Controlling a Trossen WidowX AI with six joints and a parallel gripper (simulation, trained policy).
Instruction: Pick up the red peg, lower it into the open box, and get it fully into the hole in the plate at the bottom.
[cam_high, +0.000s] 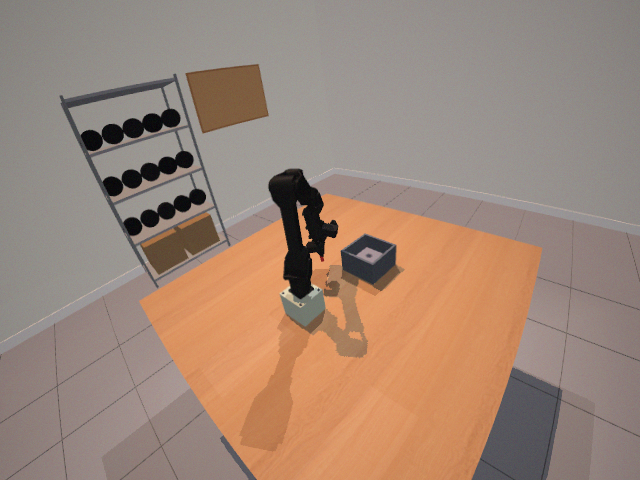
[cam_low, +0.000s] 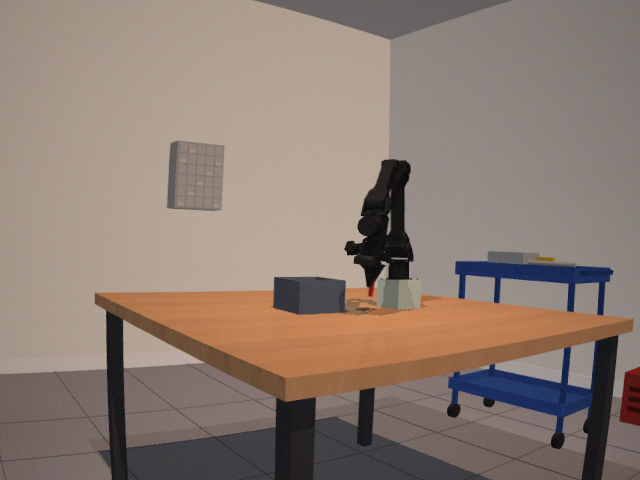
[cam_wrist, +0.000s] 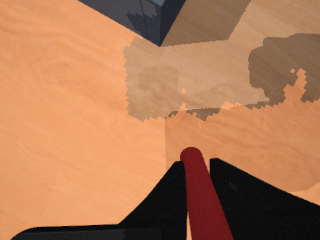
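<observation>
Now: gripper tip 14 cm to the left of the pale plate, 13 cm short of it and 4 cm above it. Round my gripper tip: dark grey box 14 cm to the right, 13 cm ahead, 6 cm below; red peg 1 cm to the left, 1 cm above.
</observation>
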